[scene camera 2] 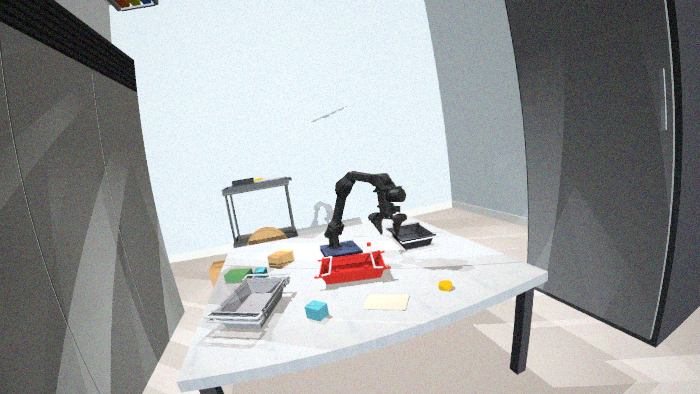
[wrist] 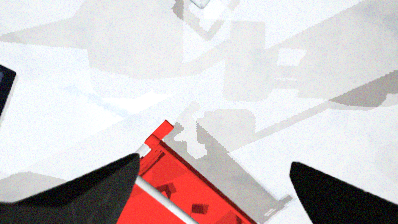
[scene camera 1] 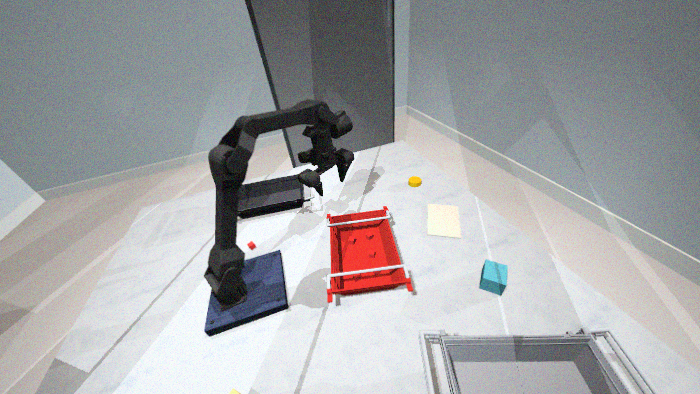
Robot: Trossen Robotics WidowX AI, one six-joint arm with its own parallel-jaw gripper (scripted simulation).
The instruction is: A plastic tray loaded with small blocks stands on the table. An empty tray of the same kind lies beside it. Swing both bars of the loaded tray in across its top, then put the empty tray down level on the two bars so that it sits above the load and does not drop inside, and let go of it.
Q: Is the gripper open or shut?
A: Open.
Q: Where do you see a cream sheet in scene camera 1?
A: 443,221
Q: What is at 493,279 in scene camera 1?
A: A teal cube.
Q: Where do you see a black tray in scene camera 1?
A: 264,197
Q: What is the gripper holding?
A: Nothing.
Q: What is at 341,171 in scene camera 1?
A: The gripper.
